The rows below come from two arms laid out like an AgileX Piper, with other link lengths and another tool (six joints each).
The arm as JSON. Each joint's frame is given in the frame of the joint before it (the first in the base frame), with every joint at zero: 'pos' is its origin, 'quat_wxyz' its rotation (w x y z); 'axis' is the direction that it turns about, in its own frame. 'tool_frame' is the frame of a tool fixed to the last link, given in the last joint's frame.
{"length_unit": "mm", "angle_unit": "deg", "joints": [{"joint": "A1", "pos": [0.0, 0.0, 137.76], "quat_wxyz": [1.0, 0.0, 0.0, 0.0], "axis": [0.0, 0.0, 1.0]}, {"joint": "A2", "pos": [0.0, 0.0, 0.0], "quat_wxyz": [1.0, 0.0, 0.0, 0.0], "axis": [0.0, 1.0, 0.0]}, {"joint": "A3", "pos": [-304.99, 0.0, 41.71], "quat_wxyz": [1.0, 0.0, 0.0, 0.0], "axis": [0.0, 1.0, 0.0]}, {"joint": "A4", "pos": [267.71, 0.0, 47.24], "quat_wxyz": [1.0, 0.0, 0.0, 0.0], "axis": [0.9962, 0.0, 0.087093]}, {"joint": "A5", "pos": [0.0, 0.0, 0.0], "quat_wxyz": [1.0, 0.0, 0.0, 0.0], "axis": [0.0, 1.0, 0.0]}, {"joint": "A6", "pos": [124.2, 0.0, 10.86], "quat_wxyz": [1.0, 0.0, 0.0, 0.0], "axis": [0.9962, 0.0, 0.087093]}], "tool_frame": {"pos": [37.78, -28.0, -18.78], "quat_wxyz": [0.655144, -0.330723, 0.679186, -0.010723]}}
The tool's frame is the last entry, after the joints.
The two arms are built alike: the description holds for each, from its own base.
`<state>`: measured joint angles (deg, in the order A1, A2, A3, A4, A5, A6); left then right.
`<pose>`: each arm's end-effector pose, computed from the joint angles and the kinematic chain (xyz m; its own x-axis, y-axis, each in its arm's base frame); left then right.
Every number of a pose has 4 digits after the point.
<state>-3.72 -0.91 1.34 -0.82 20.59 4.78 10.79 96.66 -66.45 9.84 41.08 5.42</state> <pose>0.1082 -0.0343 0.1526 -0.2803 -0.3828 -0.8803 -0.4939 0.8439 -0.2097 0.3671 0.0657 0.1827 -0.8083 -0.4113 -0.4214 -0.5765 0.6983 0.4243</pose>
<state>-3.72 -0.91 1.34 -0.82 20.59 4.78 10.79 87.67 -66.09 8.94 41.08 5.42</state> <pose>0.1082 -0.0343 0.1526 -0.2803 -0.3828 -0.8803 -0.4939 0.8439 -0.2097 0.3549 0.0613 0.2384 -0.7331 -0.4089 -0.5434 -0.6383 0.6896 0.3422</pose>
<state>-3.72 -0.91 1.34 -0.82 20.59 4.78 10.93 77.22 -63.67 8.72 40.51 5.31</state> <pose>0.1082 -0.0343 0.1526 -0.2803 -0.3828 -0.8803 -0.4939 0.8439 -0.2097 0.3262 0.0560 0.2877 -0.6427 -0.3973 -0.6551 -0.6853 0.6804 0.2596</pose>
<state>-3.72 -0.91 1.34 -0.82 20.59 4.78 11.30 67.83 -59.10 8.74 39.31 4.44</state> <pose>0.1082 -0.0343 0.1526 -0.2803 -0.3828 -0.8803 -0.4939 0.8439 -0.2097 0.2919 0.0506 0.3121 -0.5637 -0.3988 -0.7233 -0.7188 0.6682 0.1917</pose>
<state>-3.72 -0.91 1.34 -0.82 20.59 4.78 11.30 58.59 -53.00 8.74 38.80 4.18</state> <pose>0.1082 -0.0343 0.1526 -0.2803 -0.3828 -0.8803 -0.4939 0.8439 -0.2097 0.2532 0.0426 0.3176 -0.5159 -0.3929 -0.7612 -0.7308 0.6655 0.1518</pose>
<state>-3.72 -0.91 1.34 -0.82 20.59 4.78 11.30 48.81 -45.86 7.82 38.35 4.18</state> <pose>0.1082 -0.0343 0.1526 -0.2803 -0.3828 -0.8803 -0.4939 0.8439 -0.2097 0.2135 0.0325 0.3112 -0.4731 -0.3962 -0.7869 -0.7372 0.6672 0.1073</pose>
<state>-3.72 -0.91 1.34 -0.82 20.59 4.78 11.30 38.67 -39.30 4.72 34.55 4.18</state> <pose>0.1082 -0.0343 0.1526 -0.2803 -0.3828 -0.8803 -0.4939 0.8439 -0.2097 0.1841 0.0193 0.3106 -0.3669 -0.4138 -0.8332 -0.7364 0.6765 -0.0118</pose>
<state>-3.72 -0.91 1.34 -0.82 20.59 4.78 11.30 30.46 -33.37 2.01 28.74 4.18</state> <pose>0.1082 -0.0343 0.1526 -0.2803 -0.3828 -0.8803 -0.4939 0.8439 -0.2097 0.1663 0.0099 0.3087 -0.2459 -0.4254 -0.8709 -0.7180 0.6836 -0.1312</pose>
